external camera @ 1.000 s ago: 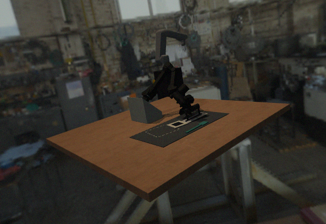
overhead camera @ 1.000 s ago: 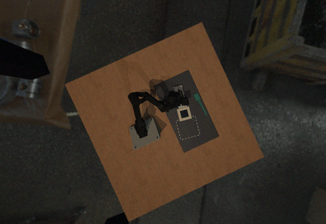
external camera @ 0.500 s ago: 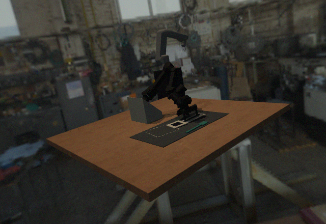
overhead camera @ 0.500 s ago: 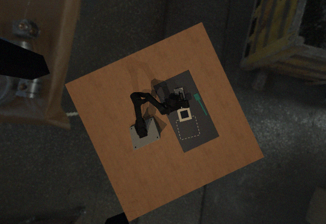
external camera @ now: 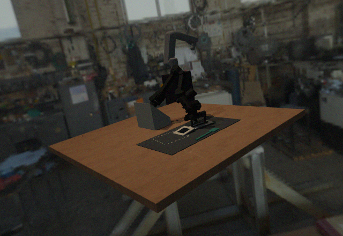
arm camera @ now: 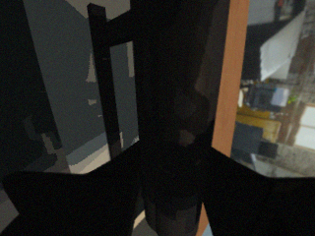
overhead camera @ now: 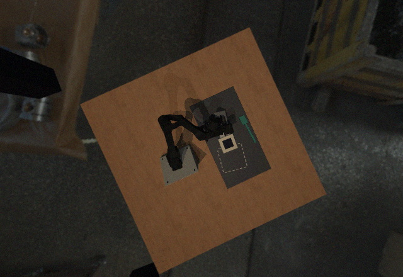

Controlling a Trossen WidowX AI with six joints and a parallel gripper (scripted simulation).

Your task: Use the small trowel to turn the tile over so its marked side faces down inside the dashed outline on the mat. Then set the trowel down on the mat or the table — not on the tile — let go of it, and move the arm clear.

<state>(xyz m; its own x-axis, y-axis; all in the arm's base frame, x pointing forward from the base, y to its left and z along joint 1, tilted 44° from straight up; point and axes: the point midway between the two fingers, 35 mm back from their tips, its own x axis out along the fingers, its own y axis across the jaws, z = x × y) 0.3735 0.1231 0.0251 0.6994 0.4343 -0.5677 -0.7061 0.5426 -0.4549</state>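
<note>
Now: gripper tip 10 cm to the left of the tile, 5 cm above it and 4 cm past it. Also, from my gripper tip: green flat tool: 13 cm ahead, 5 cm below, 4 cm to the right; then trowel: 3 cm behind, 1 cm below.
</note>
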